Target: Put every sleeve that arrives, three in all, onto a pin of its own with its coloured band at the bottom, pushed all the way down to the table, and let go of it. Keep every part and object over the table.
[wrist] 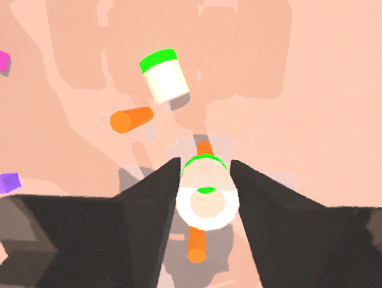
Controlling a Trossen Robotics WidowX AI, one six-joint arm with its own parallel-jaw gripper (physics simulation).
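My gripper (205, 165) is shut on a white sleeve (185, 206), its open, unbanded end facing the camera and its green band at the far end. No pin shows through the sleeve's hole. A second white sleeve (168, 81) with a green band lies on its side farther up the view, band end pointing away. One orange pin (135, 119) stands at the left, bare. Another orange pin (204, 148) shows partly above the held sleeve, its remainder hidden. More orange pin (196, 245) shows below the held sleeve, between the fingers; its upper part in the view is hidden.
A purple block (9, 183) and part of a magenta object (4, 61) lie at the left edge of the view. The pinkish table (335, 100) carries broad shadows. The dark fingers cover much of the lower left and lower right.
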